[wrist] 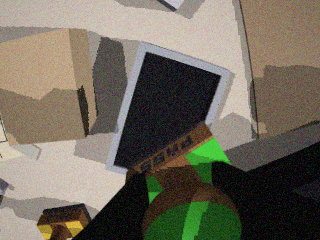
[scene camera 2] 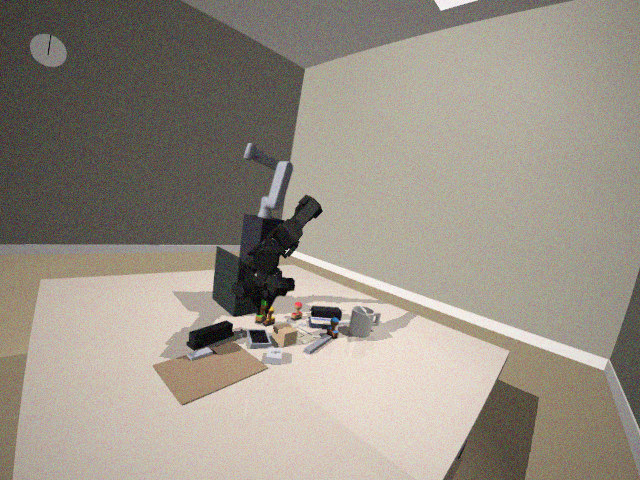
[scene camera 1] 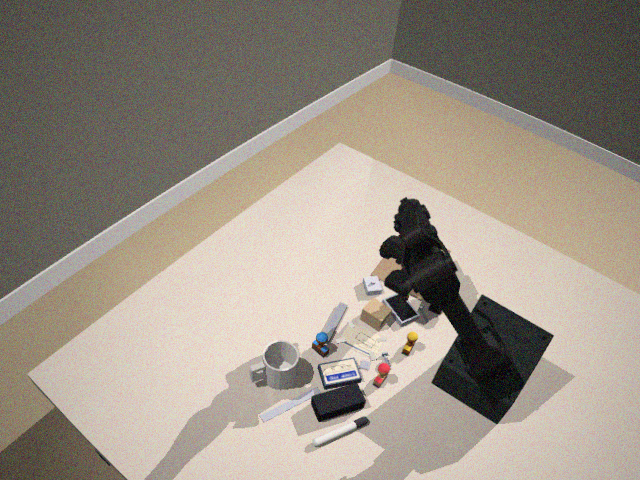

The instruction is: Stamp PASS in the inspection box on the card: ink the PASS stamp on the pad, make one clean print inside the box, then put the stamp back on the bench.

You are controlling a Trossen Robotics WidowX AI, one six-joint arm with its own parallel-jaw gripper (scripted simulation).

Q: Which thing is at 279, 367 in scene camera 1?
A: A white mug.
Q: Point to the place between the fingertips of the gripper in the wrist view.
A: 179, 178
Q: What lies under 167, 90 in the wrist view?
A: An ink pad.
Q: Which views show the gripper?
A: The wrist view, scene camera 2 and scene camera 1: all of them.
